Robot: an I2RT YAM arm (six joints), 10 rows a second.
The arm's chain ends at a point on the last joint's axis. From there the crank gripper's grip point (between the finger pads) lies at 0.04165 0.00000 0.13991 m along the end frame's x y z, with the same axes.
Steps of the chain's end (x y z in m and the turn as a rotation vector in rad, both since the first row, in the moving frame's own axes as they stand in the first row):
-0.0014, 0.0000, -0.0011, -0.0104, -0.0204, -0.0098
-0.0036, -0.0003, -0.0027, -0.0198, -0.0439, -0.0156
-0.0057, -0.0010, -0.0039, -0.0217, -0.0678, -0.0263
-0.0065, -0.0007, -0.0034, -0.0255, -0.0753, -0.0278
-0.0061, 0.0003, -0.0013, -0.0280, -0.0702, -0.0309
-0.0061, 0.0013, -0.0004, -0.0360, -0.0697, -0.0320
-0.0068, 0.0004, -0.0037, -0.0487, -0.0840, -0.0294
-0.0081, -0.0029, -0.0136, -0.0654, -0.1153, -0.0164
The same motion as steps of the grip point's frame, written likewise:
-0.0043, 0.0011, -0.0003, -0.0104, -0.0204, -0.0098
-0.0098, 0.0019, -0.0010, -0.0198, -0.0439, -0.0156
-0.0152, 0.0011, -0.0014, -0.0217, -0.0678, -0.0263
-0.0171, 0.0019, -0.0007, -0.0255, -0.0753, -0.0278
-0.0160, 0.0031, 0.0012, -0.0280, -0.0702, -0.0309
-0.0159, 0.0052, 0.0021, -0.0360, -0.0697, -0.0320
-0.0186, 0.0062, -0.0008, -0.0487, -0.0840, -0.0294
-0.0244, 0.0058, -0.0100, -0.0654, -0.1153, -0.0164

